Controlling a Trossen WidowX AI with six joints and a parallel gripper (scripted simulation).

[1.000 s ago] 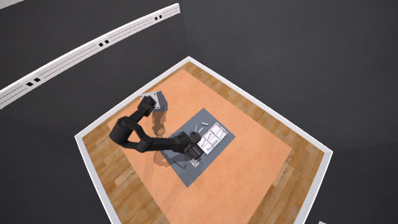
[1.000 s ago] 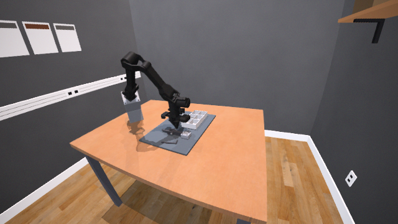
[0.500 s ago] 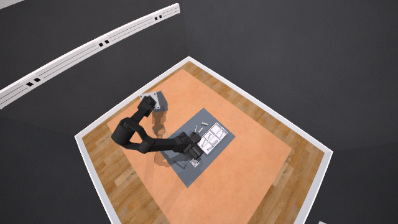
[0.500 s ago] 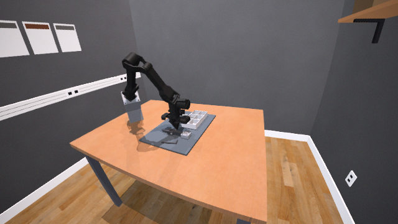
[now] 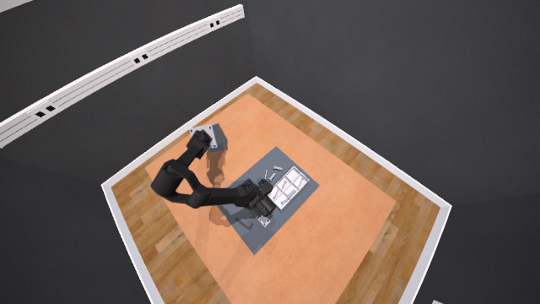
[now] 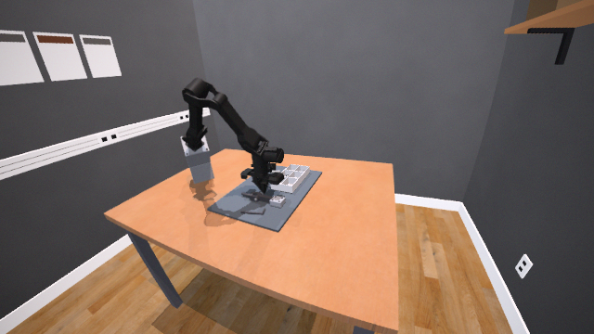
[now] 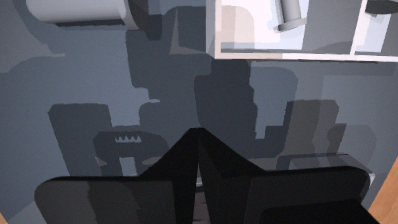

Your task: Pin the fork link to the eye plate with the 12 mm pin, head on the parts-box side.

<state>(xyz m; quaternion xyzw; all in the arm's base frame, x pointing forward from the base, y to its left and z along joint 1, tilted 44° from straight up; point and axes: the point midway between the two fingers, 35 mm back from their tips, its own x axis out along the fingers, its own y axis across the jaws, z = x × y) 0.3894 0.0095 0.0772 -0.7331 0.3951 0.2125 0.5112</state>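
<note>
My hand is 50 mm to the left of the dark flat bar, 30 mm above it and 10 mm short of it. The rest, counted from my hand: dark fork link (40 mm to the right, 30 mm below, 30 mm behind); then grey mat (60 mm to the left, 40 mm below, 10 mm ahead); then thick headed pin (80 mm to the left, 40 mm behind, 30 mm below).
</note>
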